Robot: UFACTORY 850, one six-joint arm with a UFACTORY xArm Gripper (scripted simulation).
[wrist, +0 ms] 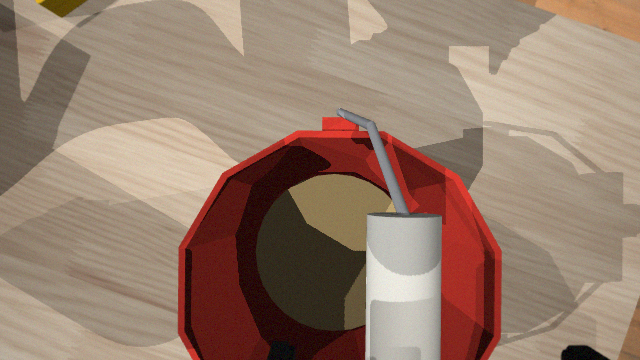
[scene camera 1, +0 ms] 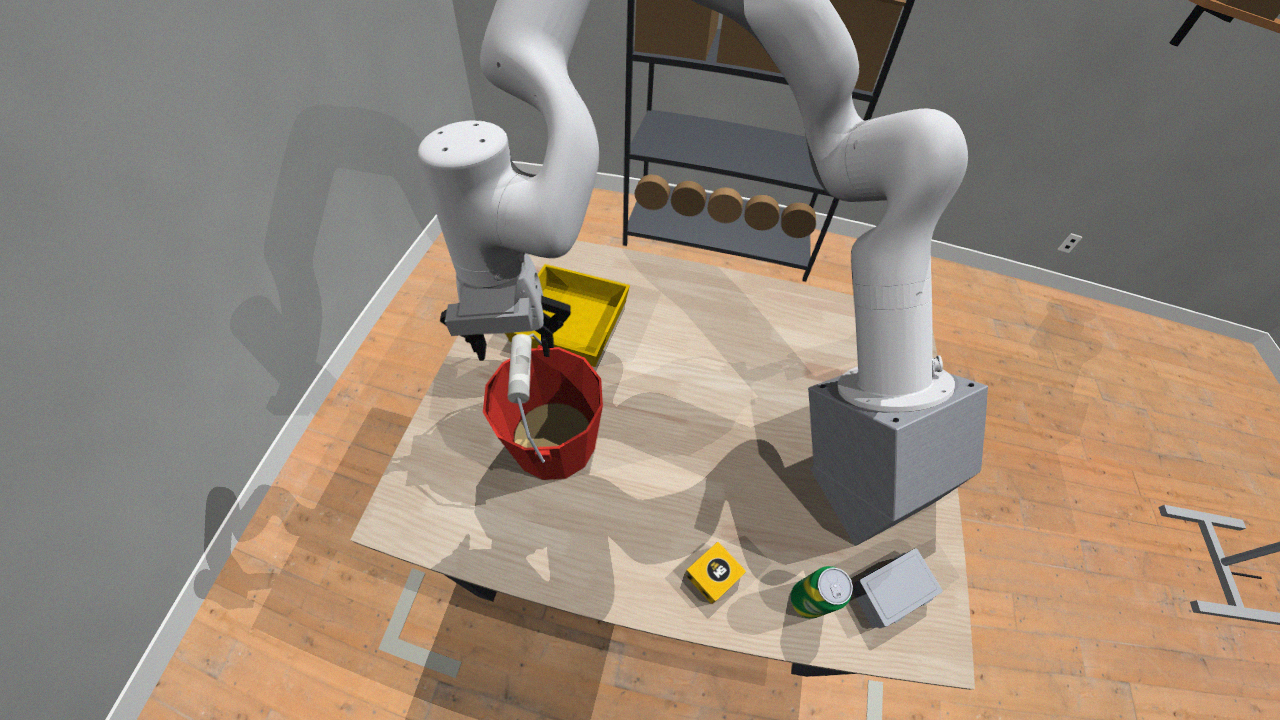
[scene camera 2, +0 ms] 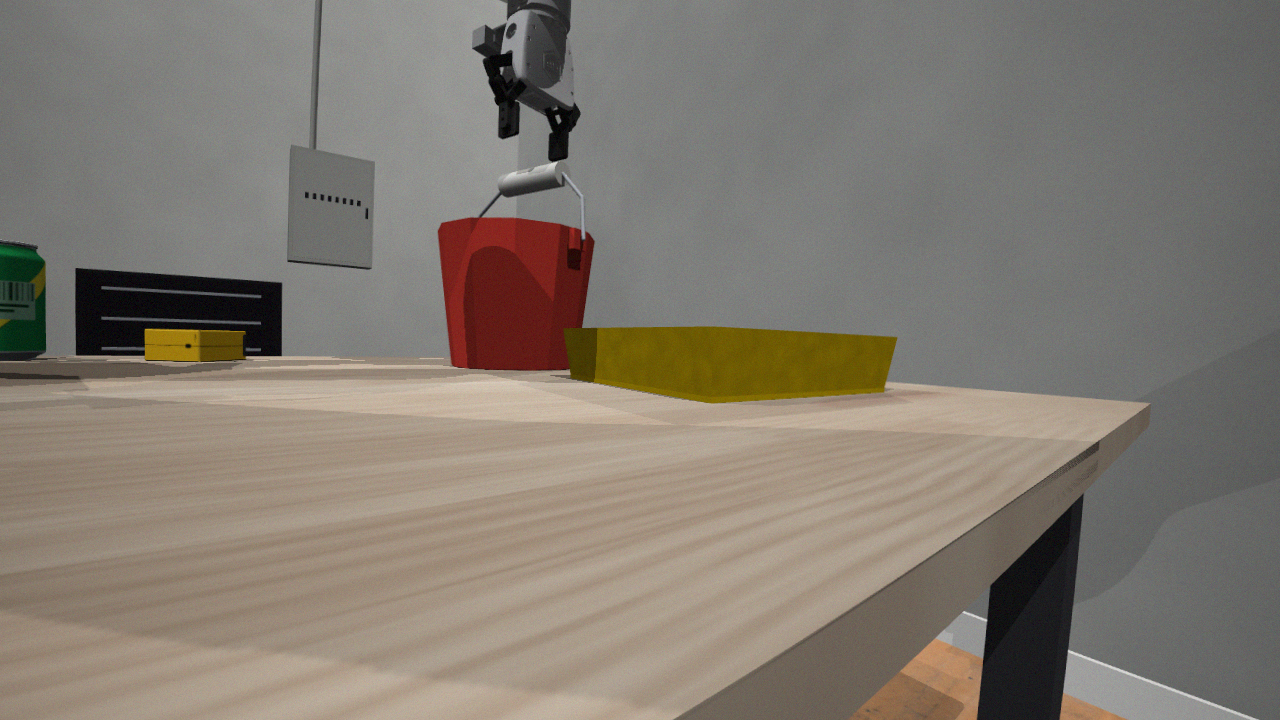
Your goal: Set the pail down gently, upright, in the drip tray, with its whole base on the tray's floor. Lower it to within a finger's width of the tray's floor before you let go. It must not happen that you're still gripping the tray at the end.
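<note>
You'd see my gripper in the pictures, and scene camera 1 has it too. There's also a red pail, along with a grey box and a yellow drip tray.
</note>
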